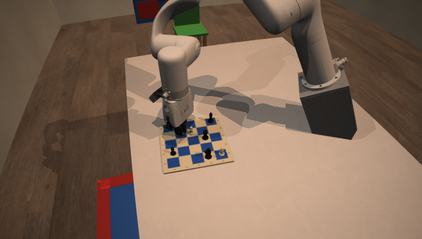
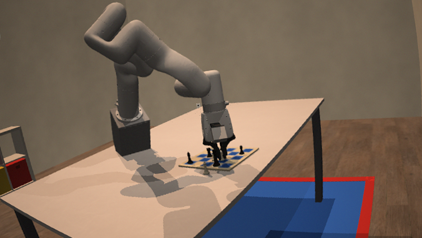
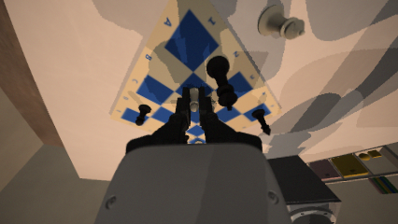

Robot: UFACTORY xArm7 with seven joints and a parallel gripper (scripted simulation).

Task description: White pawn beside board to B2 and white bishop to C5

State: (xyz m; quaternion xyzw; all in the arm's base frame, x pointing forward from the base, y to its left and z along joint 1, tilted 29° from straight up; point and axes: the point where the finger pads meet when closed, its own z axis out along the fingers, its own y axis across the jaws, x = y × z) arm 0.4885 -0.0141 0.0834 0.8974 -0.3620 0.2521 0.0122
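My gripper is now 40 mm to the left of the tall black piece. From my hand the other things lie so: white bishop 100 mm to the right, 10 mm below; black pawn 80 mm to the left, 40 mm ahead, 20 mm below; chessboard 40 mm to the left, 40 mm behind, 30 mm below.
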